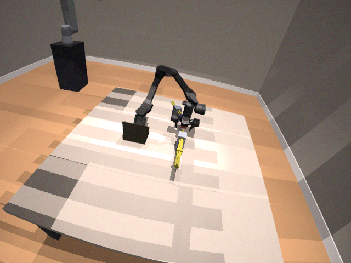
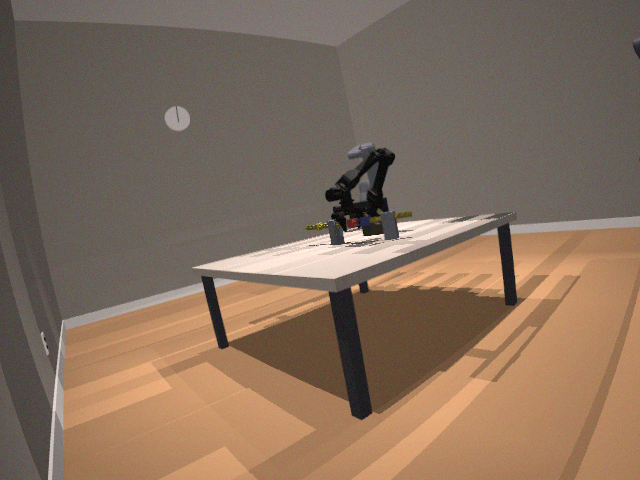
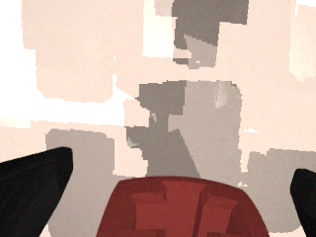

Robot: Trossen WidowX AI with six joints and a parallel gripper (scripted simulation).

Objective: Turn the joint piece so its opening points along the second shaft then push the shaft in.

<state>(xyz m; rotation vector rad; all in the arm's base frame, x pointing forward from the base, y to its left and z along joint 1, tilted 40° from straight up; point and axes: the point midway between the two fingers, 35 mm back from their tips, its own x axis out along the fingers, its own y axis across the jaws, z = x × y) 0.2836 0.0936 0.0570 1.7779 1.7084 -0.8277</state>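
Now: gripper tip 40 mm below the red joint piece and 20 mm to the right of it.
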